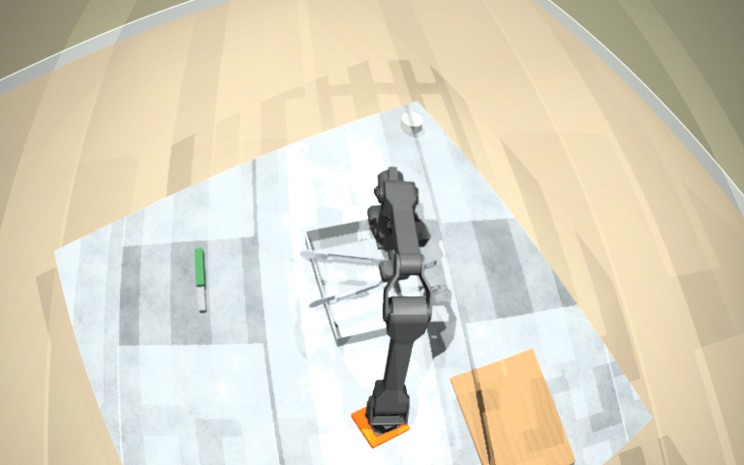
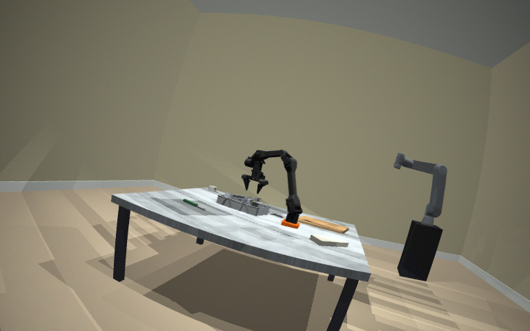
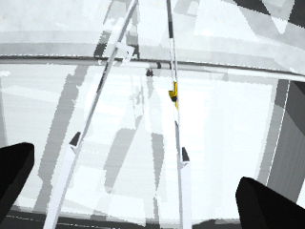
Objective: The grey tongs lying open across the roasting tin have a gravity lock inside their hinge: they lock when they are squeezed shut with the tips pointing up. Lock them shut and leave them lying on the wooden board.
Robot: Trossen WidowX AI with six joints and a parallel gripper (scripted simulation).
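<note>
My gripper tip is now 2 cm short of the grey roasting tin, 5 cm to the right of it and 9 cm above it. Round my gripper tip: small white cylinder (47 cm ahead, 33 cm to the right, 10 cm below); then green-handled tool (16 cm ahead, 43 cm to the left, 11 cm below); then wooden board (49 cm behind, 15 cm to the right, 11 cm below).
</note>
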